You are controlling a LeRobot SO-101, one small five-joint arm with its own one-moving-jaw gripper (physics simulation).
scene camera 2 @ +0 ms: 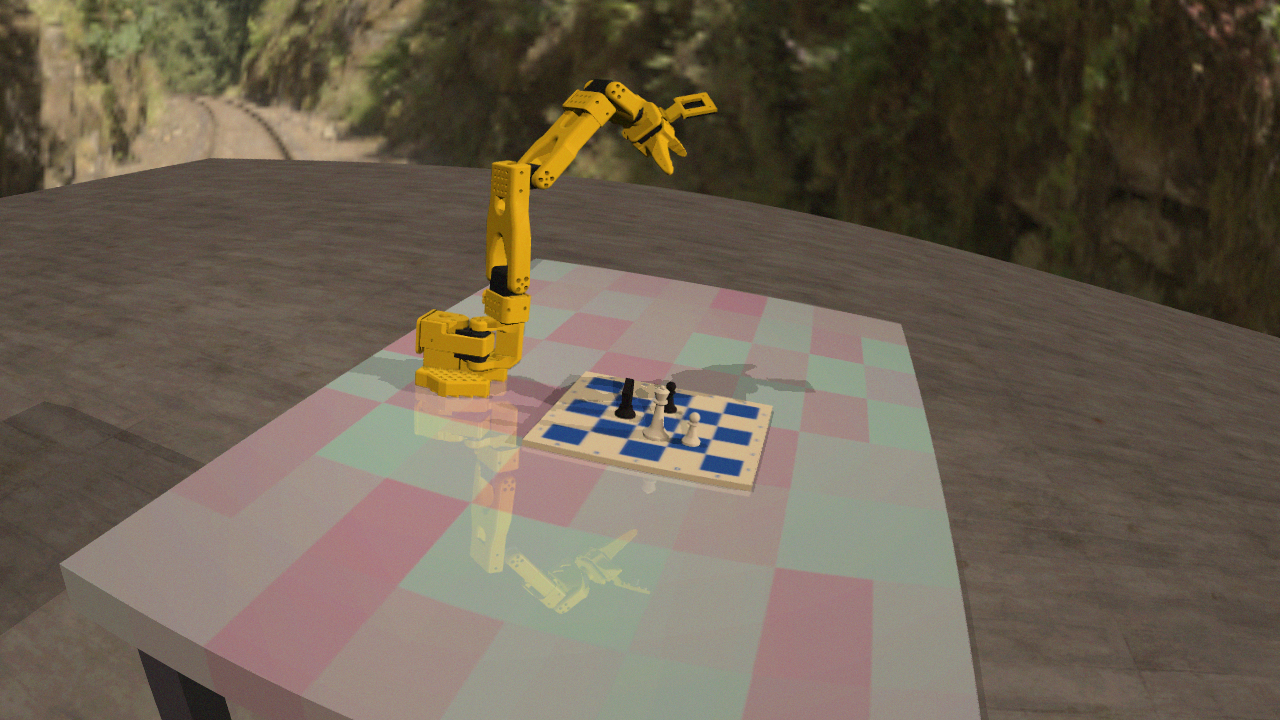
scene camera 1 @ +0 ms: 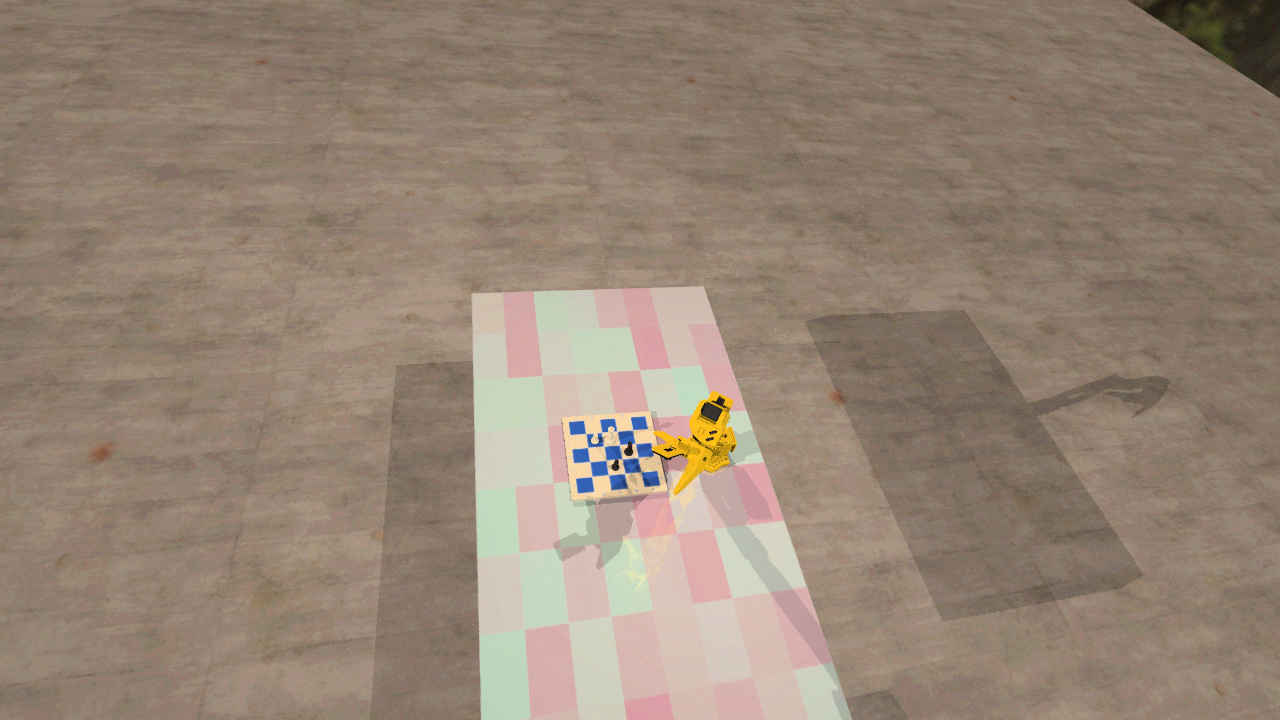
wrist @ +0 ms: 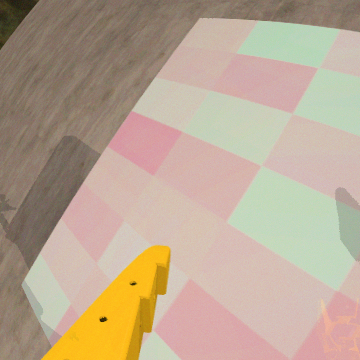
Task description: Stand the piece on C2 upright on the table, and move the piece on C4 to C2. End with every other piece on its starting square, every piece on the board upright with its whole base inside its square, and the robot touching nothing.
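Frame: origin at the arm's base, x ahead, y left, z up, level; metres.
Seen in the pictures: hand, its tool point: (scene camera 2: 683, 154) (scene camera 1: 674, 491) (wrist: 168, 263); arm's base, origin of its link: (scene camera 2: 476, 383).
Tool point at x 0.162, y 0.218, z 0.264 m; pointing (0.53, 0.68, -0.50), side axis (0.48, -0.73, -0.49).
Pixels of each thing's top centre, then the offset from my tool point to it. Level surfaces: height alone.
- chessboard, centre of its top: (scene camera 2: 659, 422) (scene camera 1: 613, 452) dz -0.258, dx +0.049, dy -0.236 m
- tall white piece, centre of its top: (scene camera 2: 662, 385) (scene camera 1: 611, 427) dz -0.205, dx +0.052, dy -0.273 m
- black pawn, centre of its top: (scene camera 2: 671, 381) (scene camera 1: 616, 460) dz -0.226, dx +0.050, dy -0.198 m
- white pawn, centre of its top: (scene camera 2: 695, 412) (scene camera 1: 596, 433) dz -0.226, dx +0.087, dy -0.273 m
- taller black piece, centre of its top: (scene camera 2: 629, 379) (scene camera 1: 630, 443) dz -0.218, dx +0.012, dy -0.235 m
- green checked table, height of its surface: dz -0.264 m
The chessboard (scene camera 1: 577, 442) (scene camera 2: 604, 445) has blue and cream squares; its labels are too small to read. A tall white piece (scene camera 1: 611, 436) (scene camera 2: 657, 419) and a black pawn (scene camera 1: 614, 465) (scene camera 2: 670, 398) stand upright in the middle column, two rows apart; which is on C2 and which on C4 I cannot read. A white pawn (scene camera 1: 595, 438) (scene camera 2: 691, 431) stands beside the tall white piece. A taller black piece (scene camera 1: 628, 448) (scene camera 2: 625, 401) stands upright nearer the arm. My gripper (scene camera 1: 665, 470) (scene camera 2: 693, 136) is wide open, high above the table, touching nothing; one notched jaw shows in the wrist view.
The arm's yellow base (scene camera 1: 718, 456) (scene camera 2: 460, 380) stands on the pink and green checked table (scene camera 1: 501, 573) (scene camera 2: 832, 483) (wrist: 240, 190), beside the board. The arm is raised, and its shadow falls across the table and part of the board.
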